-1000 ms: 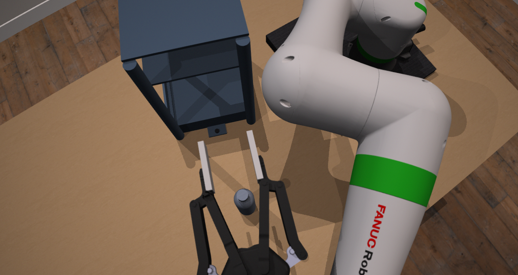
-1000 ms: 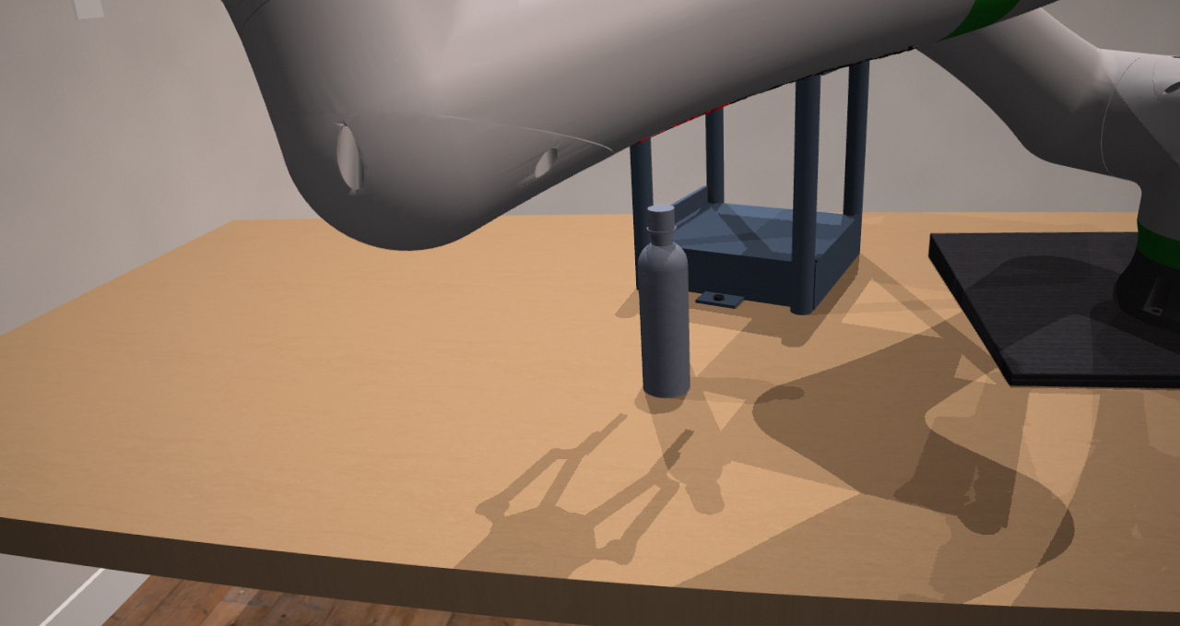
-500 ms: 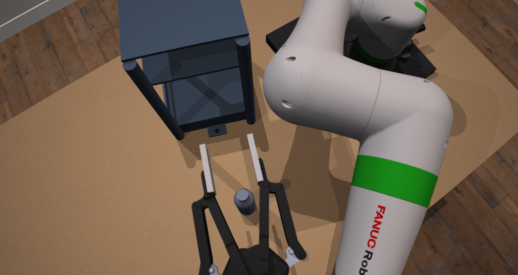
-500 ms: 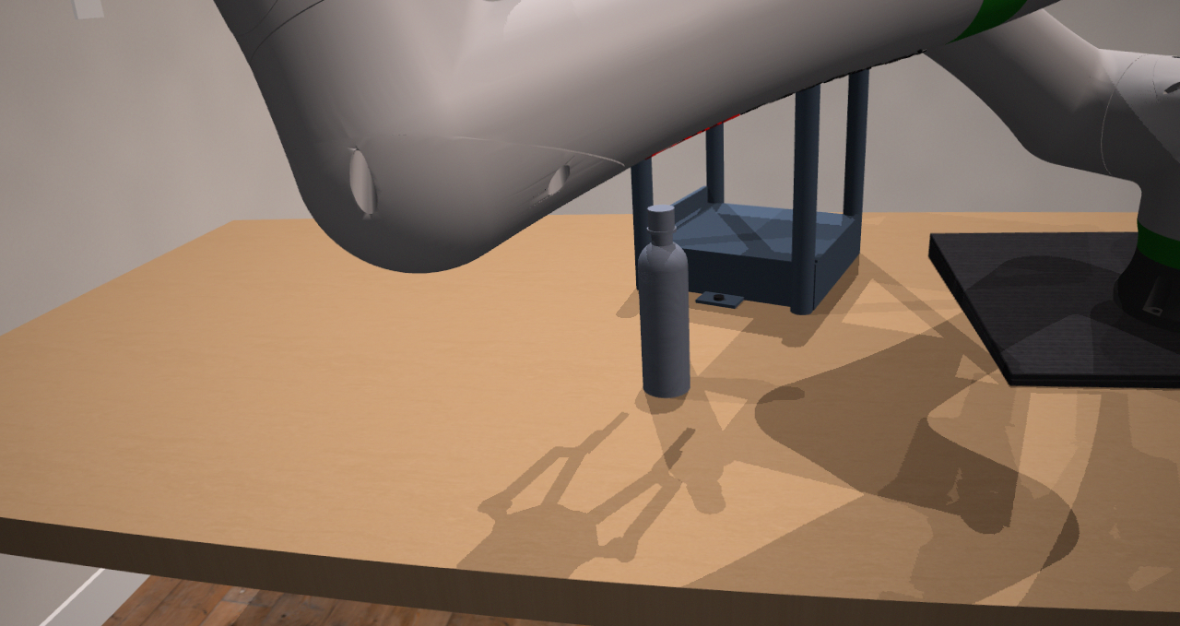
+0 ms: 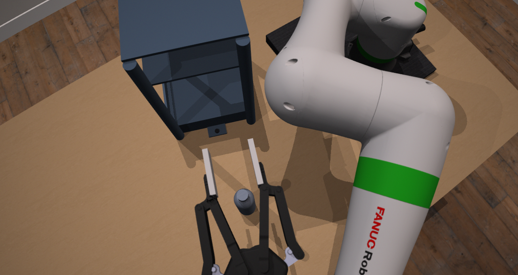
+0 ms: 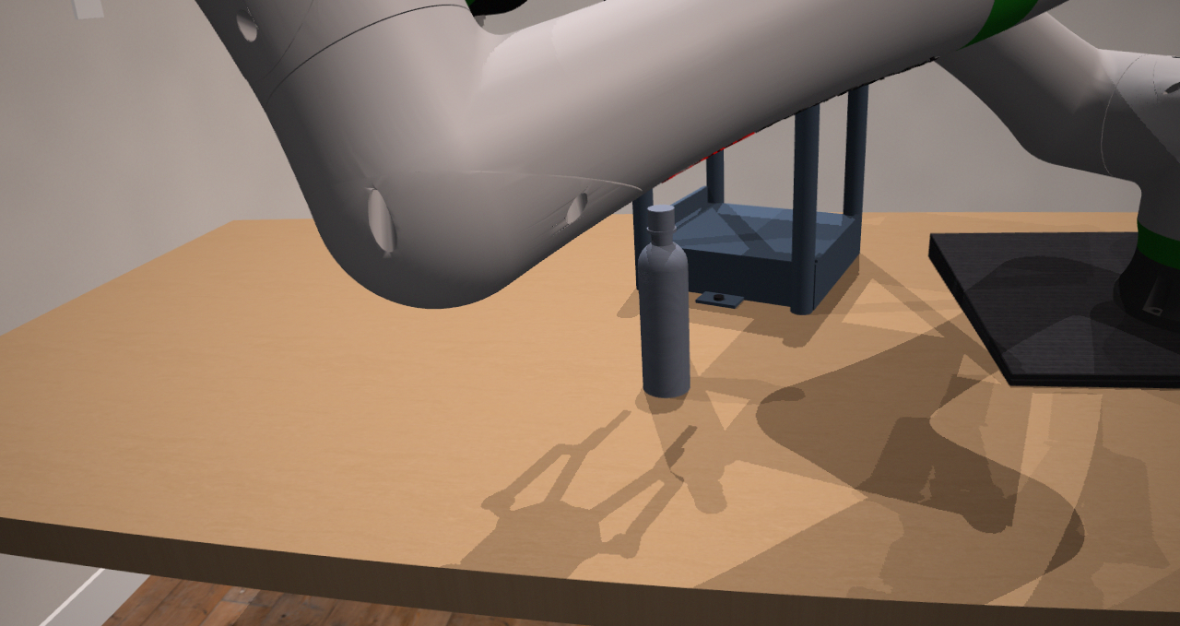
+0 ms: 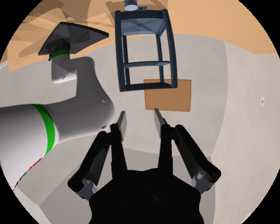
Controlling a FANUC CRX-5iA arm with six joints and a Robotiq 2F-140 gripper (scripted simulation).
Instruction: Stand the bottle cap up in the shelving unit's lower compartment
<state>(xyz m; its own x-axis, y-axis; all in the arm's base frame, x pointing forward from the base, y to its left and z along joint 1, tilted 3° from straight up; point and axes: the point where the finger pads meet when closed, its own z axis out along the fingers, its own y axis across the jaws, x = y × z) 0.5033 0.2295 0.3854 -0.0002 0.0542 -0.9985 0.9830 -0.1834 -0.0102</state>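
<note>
Right now the grey bottle is 28 cm below my hand. The rest, counted from my hand: shelving unit (2 cm behind, 34 cm to the right, 21 cm below).
</note>
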